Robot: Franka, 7 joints.
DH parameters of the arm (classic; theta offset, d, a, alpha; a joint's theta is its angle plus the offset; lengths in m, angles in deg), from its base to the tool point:
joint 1: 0 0.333 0 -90
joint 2: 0 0 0 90
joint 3: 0 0.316 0.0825 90
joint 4: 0 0 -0.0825 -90
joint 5: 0 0.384 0 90
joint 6: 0 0 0.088 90
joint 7: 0 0.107 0 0
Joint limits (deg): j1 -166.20..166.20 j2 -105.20..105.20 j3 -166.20..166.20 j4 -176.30..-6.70 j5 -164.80..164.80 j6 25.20..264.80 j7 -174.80..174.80
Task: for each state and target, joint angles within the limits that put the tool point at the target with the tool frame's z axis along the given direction. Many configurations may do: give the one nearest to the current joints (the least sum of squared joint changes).
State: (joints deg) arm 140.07 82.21 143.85 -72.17 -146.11 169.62 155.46
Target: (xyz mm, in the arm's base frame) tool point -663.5 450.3 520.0 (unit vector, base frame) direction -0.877 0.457 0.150
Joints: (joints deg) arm 132.91 100.28 146.28 -37.32 -151.40 167.79 155.46
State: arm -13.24 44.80 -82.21 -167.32 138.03 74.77 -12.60
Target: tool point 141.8 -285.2 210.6 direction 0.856 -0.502 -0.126
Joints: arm 35.99 40.03 -91.45 -174.32 155.85 86.01 -12.60
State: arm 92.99 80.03 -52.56 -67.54 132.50 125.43 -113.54
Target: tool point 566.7 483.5 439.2 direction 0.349 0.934 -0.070
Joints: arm 87.23 51.74 -69.05 -85.90 143.45 124.23 -113.54
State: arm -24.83 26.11 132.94 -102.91 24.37 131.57 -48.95
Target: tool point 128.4 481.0 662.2 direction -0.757 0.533 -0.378
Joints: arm -34.15 39.66 124.18 -114.95 29.18 128.62 -48.95
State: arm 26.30 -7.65 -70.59 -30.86 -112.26 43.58 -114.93
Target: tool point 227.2 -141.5 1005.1 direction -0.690 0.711 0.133
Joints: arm 41.42 28.57 -117.40 -64.65 -128.78 44.75 -114.93
